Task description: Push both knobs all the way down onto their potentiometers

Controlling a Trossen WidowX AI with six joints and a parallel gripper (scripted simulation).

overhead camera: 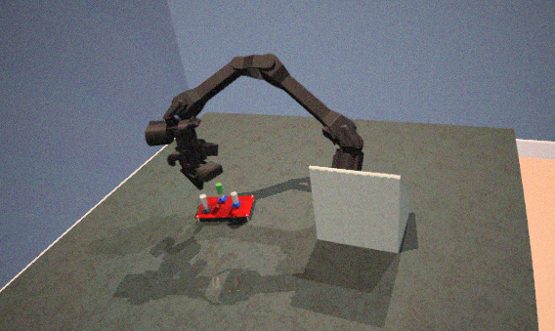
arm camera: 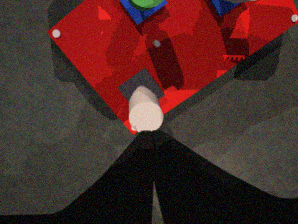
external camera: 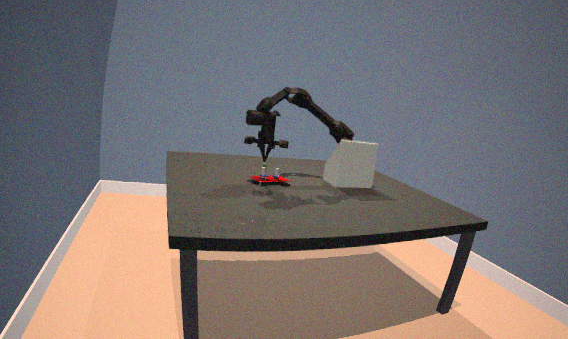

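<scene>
My gripper tip is now 4 cm above the grey knob.
</scene>
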